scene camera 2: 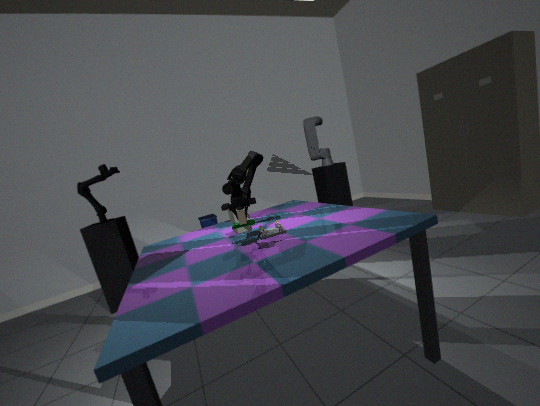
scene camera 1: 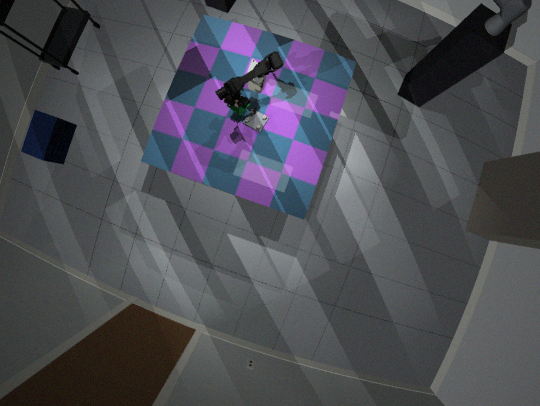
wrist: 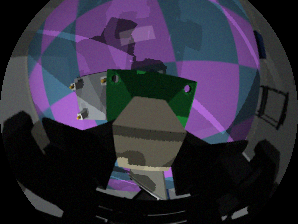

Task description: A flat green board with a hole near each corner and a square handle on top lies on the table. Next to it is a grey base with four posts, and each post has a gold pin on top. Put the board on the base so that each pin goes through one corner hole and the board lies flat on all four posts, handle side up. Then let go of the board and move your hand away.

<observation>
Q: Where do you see a grey base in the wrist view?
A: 92, 96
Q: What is my gripper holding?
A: A green board.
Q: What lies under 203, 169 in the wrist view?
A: My gripper.
</observation>
